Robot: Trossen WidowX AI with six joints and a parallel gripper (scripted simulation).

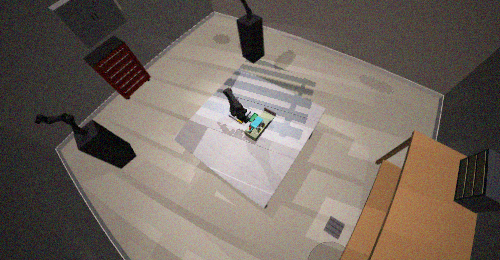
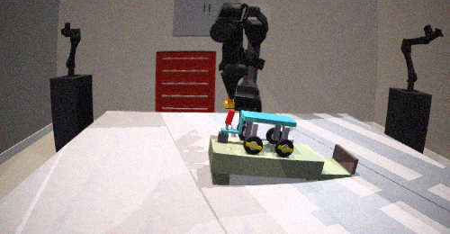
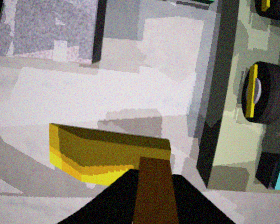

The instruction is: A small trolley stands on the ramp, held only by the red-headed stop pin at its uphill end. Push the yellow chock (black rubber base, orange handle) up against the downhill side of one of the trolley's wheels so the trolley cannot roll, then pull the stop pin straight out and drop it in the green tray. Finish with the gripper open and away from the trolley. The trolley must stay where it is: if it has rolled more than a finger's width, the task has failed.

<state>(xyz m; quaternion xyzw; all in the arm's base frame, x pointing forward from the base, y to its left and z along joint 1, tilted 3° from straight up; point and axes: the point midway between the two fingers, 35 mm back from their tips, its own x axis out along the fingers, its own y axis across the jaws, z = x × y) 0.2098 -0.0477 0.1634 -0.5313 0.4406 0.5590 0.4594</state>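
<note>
My gripper tip is now 12 cm short of the red-headed stop pin and 5 cm above it. Also, from my gripper tip: pale green ramp: 12 cm ahead, 10 cm to the left, 13 cm below; yellow chock: 2 cm behind, 1 cm to the right, 1 cm below; trolley: 12 cm ahead, 10 cm to the left, 7 cm below.
</note>
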